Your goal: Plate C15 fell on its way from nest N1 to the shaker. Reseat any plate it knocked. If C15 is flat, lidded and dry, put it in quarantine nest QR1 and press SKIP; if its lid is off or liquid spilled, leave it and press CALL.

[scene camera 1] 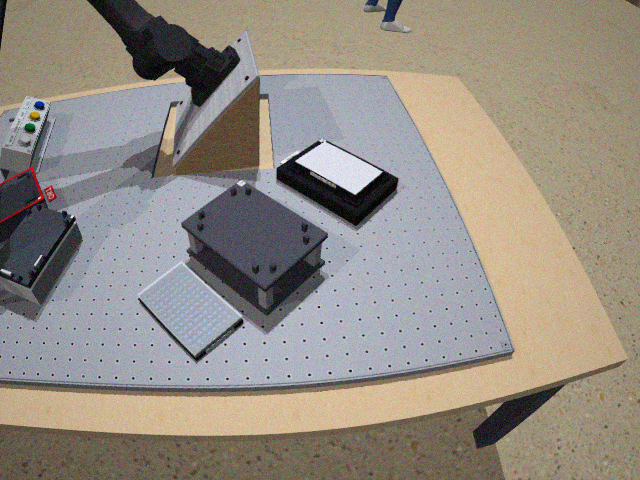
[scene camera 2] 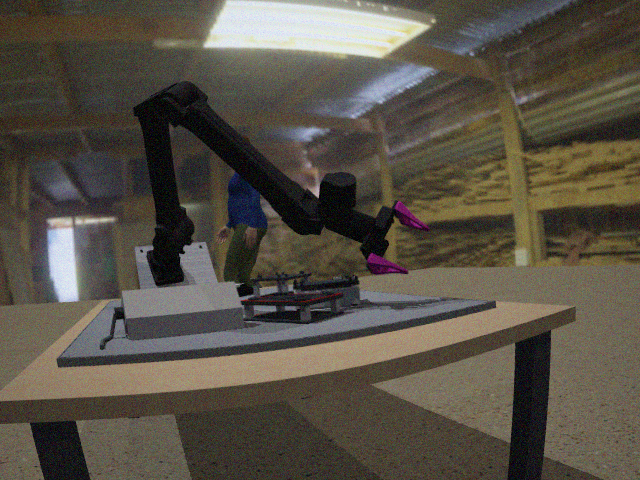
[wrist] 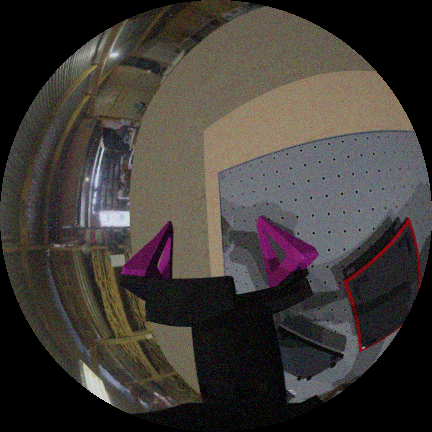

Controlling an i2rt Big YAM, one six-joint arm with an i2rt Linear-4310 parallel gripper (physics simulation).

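Frame: origin at the arm's base, x ahead, y left, z up, level; centimetres.
Where they show: gripper, between the fingertips: (scene camera 2: 418, 250) (wrist: 215, 222); arm's base, origin of its link: (scene camera 1: 217, 76) (scene camera 2: 164, 267).
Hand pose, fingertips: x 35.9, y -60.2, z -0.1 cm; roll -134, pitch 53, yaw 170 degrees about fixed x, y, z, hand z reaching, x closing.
Things, the pixels of their centre, and the offset from my fingertips. "*": a spot on its surface instead.
- clear-topped well plate, middle of its body: (scene camera 1: 187, 306) dx +7.6, dy +49.5, dz -9.8 cm
- red-edged nest QR1, middle of its body: (scene camera 1: 5, 207) (scene camera 2: 291, 306) dx -20.5, dy +15.1, dz -8.7 cm
- button box, middle of its body: (scene camera 2: 178, 308) (scene camera 1: 26, 132) dx -43.5, dy +15.4, dz -6.8 cm
- black device, middle of its body: (scene camera 1: 337, 176) dx -11.9, dy +76.9, dz -9.6 cm
- white-topped rectangular piece, middle of its body: (scene camera 1: 338, 169) dx -11.9, dy +76.9, dz -8.0 cm
- grey box with a dark top, a spot on its surface: (scene camera 1: 38, 245) * dx -5.1, dy +26.6, dz -5.5 cm
A clear-topped well plate (scene camera 1: 191, 310) lies flat on the pegboard in scene view 1, beside a dark two-level stand (scene camera 1: 253, 235). Its label is unreadable, so I cannot tell if it is C15; lid and liquid are unclear. The red-edged nest QR1 (scene camera 1: 19, 195) (scene camera 2: 292, 298) (wrist: 386, 287) stands at the left in scene view 1, with no plate visible on it. The button box (scene camera 1: 26, 126) (scene camera 2: 180, 310) has blue, yellow, green and white buttons. My gripper (scene camera 2: 418, 250) (wrist: 215, 222) is open and empty, raised above the board beyond QR1; its fingers are outside scene view 1.
A black device (scene camera 1: 361, 204) carries a white-topped rectangular piece (scene camera 1: 338, 166). A grey box with a dark top (scene camera 1: 38, 245) (wrist: 310, 352) stands near QR1. The arm's slanted wooden mount (scene camera 1: 227, 126) stands behind the two-level stand. A person (scene camera 2: 245, 222) is beyond the table.
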